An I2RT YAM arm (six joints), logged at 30 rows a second.
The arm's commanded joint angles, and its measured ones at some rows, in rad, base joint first. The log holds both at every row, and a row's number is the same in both.
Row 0, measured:
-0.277 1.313 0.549 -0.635 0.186 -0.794
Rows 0 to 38, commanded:
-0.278 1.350 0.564 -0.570 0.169 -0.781
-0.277 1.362 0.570 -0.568 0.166 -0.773
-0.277 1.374 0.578 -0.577 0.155 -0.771
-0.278 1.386 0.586 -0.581 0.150 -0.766
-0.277 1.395 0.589 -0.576 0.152 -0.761
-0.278 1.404 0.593 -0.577 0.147 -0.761
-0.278 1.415 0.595 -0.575 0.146 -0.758
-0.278 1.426 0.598 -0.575 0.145 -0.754
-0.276 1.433 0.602 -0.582 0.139 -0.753
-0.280 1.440 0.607 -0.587 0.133 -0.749
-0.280 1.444 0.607 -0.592 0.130 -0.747
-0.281 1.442 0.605 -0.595 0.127 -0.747
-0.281 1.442 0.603 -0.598 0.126 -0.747
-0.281 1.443 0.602 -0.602 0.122 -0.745
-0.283 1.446 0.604 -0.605 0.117 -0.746
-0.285 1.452 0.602 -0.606 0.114 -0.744
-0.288 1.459 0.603 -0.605 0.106 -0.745
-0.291 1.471 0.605 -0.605 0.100 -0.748
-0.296 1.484 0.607 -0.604 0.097 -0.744
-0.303 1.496 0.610 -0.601 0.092 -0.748
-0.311 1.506 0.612 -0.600 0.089 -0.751
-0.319 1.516 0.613 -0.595 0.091 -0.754
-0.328 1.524 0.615 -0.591 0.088 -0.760
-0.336 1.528 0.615 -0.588 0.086 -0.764
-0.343 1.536 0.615 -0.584 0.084 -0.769
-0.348 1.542 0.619 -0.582 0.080 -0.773
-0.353 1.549 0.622 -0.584 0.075 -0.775
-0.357 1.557 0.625 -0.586 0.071 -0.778
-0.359 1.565 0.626 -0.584 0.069 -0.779
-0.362 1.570 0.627 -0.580 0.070 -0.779
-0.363 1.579 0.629 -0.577 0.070 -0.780
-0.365 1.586 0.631 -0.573 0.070 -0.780
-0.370 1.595 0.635 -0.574 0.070 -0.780
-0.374 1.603 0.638 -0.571 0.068 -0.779
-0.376 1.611 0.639 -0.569 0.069 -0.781
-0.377 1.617 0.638 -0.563 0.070 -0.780
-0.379 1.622 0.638 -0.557 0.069 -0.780
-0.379 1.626 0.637 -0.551 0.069 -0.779
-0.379 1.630 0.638 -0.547 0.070 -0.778
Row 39, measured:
-0.377 1.579 0.669 -0.694 0.012 -0.779
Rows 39 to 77, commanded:
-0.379 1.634 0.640 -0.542 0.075 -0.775
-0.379 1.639 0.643 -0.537 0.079 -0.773
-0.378 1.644 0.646 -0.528 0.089 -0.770
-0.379 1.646 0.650 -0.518 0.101 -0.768
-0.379 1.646 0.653 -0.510 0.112 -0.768
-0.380 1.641 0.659 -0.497 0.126 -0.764
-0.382 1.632 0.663 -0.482 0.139 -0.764
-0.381 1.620 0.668 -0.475 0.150 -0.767
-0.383 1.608 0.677 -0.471 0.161 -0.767
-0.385 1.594 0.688 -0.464 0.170 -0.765
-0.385 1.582 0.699 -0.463 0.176 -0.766
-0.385 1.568 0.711 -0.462 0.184 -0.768
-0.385 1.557 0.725 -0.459 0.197 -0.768
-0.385 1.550 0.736 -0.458 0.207 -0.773
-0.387 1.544 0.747 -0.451 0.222 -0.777
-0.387 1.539 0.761 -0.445 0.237 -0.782
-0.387 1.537 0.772 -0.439 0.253 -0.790
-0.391 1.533 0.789 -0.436 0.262 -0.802
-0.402 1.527 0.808 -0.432 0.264 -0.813
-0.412 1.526 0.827 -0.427 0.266 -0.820
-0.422 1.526 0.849 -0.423 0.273 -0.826
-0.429 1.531 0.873 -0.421 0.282 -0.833
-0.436 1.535 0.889 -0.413 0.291 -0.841
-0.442 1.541 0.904 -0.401 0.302 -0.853
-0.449 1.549 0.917 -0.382 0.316 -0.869
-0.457 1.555 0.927 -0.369 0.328 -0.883
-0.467 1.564 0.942 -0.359 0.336 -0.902
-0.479 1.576 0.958 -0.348 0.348 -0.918
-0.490 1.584 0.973 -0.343 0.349 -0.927
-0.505 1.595 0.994 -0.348 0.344 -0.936
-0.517 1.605 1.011 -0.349 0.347 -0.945
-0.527 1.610 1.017 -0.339 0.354 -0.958
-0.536 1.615 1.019 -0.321 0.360 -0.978
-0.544 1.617 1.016 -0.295 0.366 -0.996
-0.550 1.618 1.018 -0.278 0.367 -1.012
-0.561 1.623 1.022 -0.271 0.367 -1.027
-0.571 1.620 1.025 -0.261 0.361 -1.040
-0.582 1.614 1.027 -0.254 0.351 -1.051
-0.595 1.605 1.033 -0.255 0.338 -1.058
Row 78, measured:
-0.575 1.616 1.016 -0.331 0.346 -1.001
